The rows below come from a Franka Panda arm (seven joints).
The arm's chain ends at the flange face. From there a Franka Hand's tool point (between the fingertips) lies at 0.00 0.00 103.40 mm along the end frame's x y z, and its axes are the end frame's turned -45 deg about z.
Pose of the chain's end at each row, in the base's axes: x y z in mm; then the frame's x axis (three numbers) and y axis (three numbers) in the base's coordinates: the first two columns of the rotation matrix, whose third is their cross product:
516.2 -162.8 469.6 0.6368 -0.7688 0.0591 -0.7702 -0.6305 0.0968
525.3 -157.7 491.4 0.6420 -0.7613 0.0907 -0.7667 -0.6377 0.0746
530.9 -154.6 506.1 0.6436 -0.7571 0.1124 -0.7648 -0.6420 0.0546
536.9 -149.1 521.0 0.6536 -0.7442 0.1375 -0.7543 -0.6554 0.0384
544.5 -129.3 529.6 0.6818 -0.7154 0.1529 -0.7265 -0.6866 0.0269
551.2 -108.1 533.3 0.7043 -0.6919 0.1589 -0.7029 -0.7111 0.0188
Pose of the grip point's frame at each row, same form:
512.4 -173.9 366.9 0.9949 -0.0978 -0.0267 -0.0943 -0.9895 0.1102
525.4 -169.8 388.7 0.9961 -0.0874 0.0114 -0.0882 -0.9892 0.1169
534.1 -167.1 403.5 0.9959 -0.0814 0.0409 -0.0857 -0.9893 0.1181
543.3 -162.4 418.7 0.9955 -0.0628 0.0701 -0.0712 -0.9897 0.1244
553.4 -142.7 427.5 0.9958 -0.0204 0.0891 -0.0316 -0.9914 0.1271
561.5 -121.0 431.2 0.9950 0.0136 0.0991 0.0010 -0.9921 0.1257

